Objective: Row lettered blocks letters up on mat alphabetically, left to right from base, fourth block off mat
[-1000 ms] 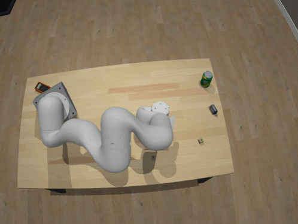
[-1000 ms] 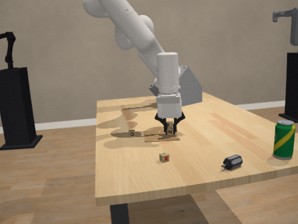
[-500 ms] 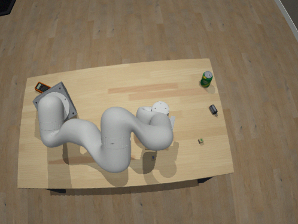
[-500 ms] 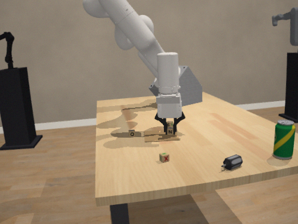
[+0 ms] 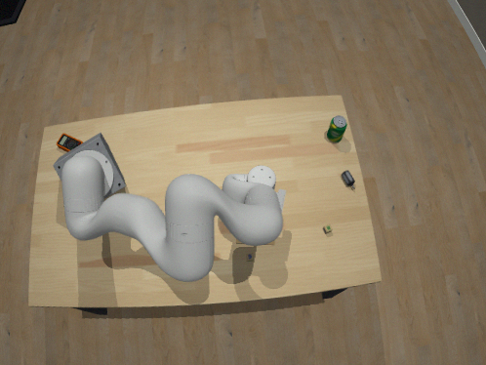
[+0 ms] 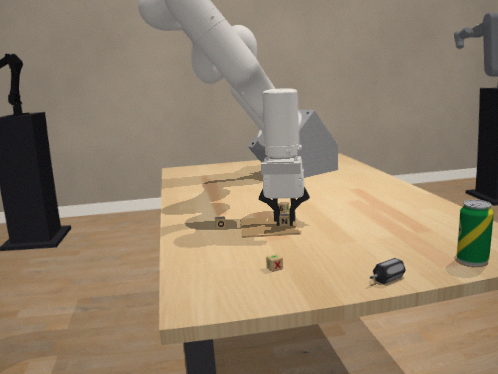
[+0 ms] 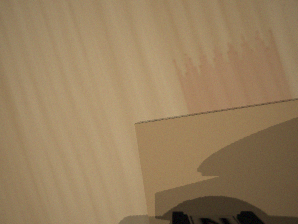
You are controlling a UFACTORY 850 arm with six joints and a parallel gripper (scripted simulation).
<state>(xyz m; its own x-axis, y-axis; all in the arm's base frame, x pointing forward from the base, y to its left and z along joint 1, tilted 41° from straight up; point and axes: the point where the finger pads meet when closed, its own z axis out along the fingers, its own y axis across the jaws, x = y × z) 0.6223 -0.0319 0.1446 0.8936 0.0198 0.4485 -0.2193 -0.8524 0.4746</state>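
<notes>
Right now the tan mat is 40 mm to the right of my hand, 20 mm below it and 10 mm behind it. From my hand the other things lie so: green can 330 mm ahead, 320 mm to the left, 40 mm above; then orange meter 800 mm behind, 340 mm to the left, 10 mm below.
</notes>
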